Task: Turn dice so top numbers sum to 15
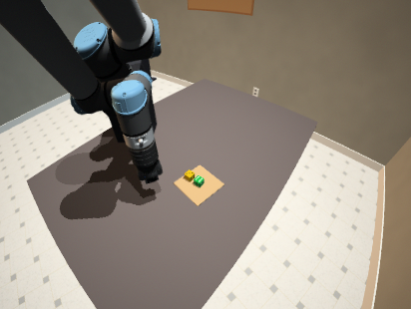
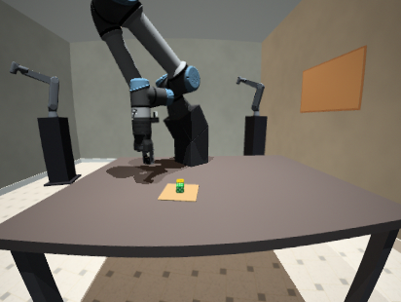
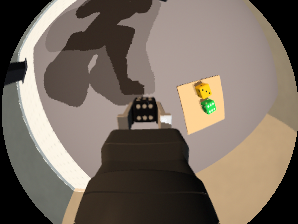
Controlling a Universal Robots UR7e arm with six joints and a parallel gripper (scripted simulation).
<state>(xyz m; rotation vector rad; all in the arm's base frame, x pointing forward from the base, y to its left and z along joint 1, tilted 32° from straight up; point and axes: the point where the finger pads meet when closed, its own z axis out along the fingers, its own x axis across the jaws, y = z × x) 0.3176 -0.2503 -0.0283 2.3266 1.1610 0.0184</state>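
Now: hand 120 mm short of the green die, 110 mm to the right of it and 100 mm above it. Round my hand: black die (right at my hand); yellow die (80 mm ahead, 120 mm to the left, 100 mm below); tan mat (120 mm ahead, 110 mm to the left, 110 mm below).
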